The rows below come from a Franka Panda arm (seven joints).
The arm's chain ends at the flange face. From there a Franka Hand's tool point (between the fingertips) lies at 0.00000 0.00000 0.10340 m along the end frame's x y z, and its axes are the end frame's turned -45 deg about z.
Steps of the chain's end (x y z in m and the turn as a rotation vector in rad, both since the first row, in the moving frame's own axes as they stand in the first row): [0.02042, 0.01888, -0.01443, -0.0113, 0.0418, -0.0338]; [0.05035, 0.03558, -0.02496, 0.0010, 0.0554, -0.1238]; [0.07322, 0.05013, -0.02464, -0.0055, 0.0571, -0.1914]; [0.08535, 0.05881, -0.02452, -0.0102, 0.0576, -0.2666]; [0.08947, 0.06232, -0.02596, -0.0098, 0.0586, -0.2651]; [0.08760, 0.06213, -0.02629, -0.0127, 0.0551, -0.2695]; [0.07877, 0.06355, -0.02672, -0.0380, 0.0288, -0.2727]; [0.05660, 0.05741, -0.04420, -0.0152, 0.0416, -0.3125]
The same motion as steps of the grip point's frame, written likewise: [0.00338, 0.03163, -0.01453, -0.0375, 0.0216, -0.0338]; [0.01480, 0.06447, -0.02512, -0.0385, 0.0399, -0.1238]; [0.02051, 0.09141, -0.02481, -0.0443, 0.0365, -0.1914]; [0.02285, 0.10637, -0.02470, -0.0479, 0.0335, -0.2666]; [0.02338, 0.11180, -0.02614, -0.0484, 0.0345, -0.2651]; [0.02173, 0.11035, -0.02645, -0.0479, 0.0300, -0.2695]; [0.01076, 0.10555, -0.02684, -0.0472, -0.0065, -0.2727]; [0.00197, 0.08440, -0.04430, -0.0402, 0.0187, -0.3125]
